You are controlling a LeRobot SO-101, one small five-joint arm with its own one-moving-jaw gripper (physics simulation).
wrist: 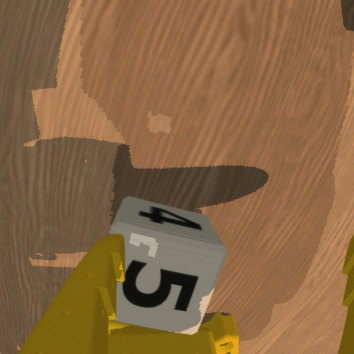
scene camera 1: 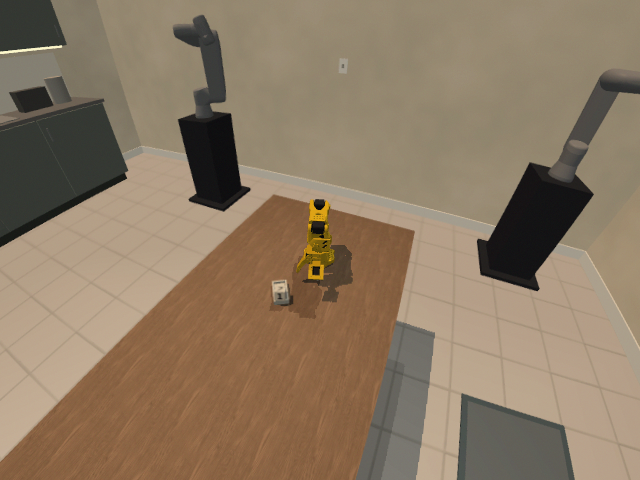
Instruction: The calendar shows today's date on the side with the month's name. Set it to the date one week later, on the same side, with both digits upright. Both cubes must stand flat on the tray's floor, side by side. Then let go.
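Observation:
A light grey cube shows in the wrist view, with a black 4 on its far face and a black 5 on the face toward the camera, both turned sideways. Its left side is close by the left jaw; contact is unclear. My gripper is open, with a wide gap between the jaws; the right jaw shows at the right edge of the wrist view. A small white block-shaped object with dark marks like a 2 above a 1 stands left of the gripper in the scene view. Tray and month name cannot be made out.
The brown table bears the yellow arm near its far end. Two grey arms stand on black pedestals beyond the table. A dark patch shows at the top right of the wrist view.

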